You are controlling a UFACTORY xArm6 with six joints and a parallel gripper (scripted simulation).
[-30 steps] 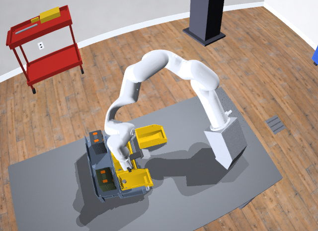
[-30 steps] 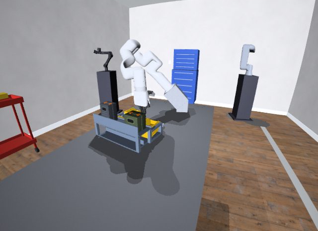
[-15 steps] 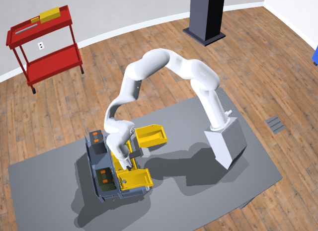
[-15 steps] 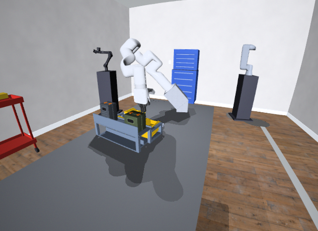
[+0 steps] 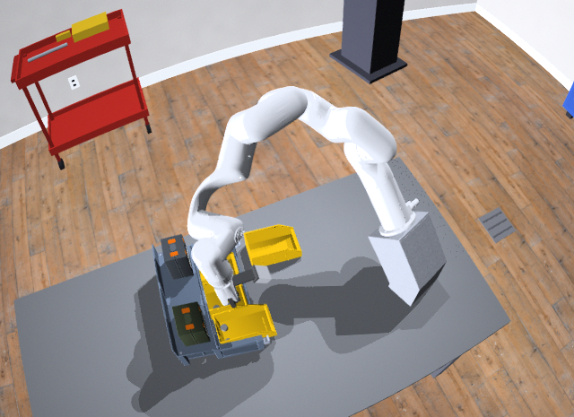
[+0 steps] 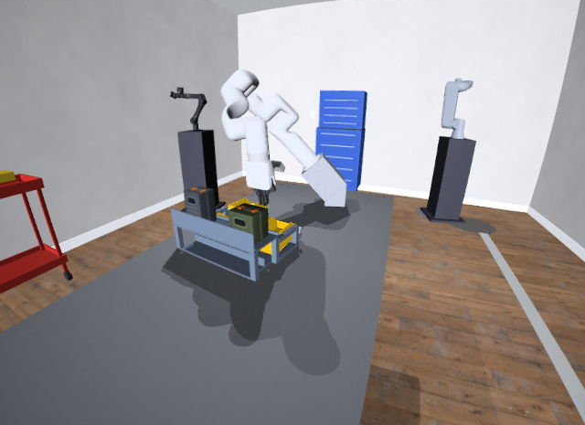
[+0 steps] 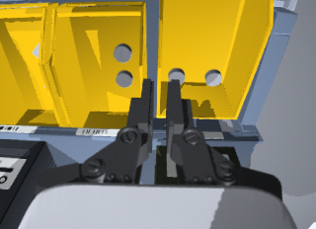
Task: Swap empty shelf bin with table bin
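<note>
The shelf lip is 7 cm behind my hand, 4 cm to the right of it and 17 cm below it. Also, from my hand: olive box: 15 cm ahead, 1 cm to the right, 3 cm below; dark grey box: 7 cm ahead, 22 cm to the right, 2 cm below.
</note>
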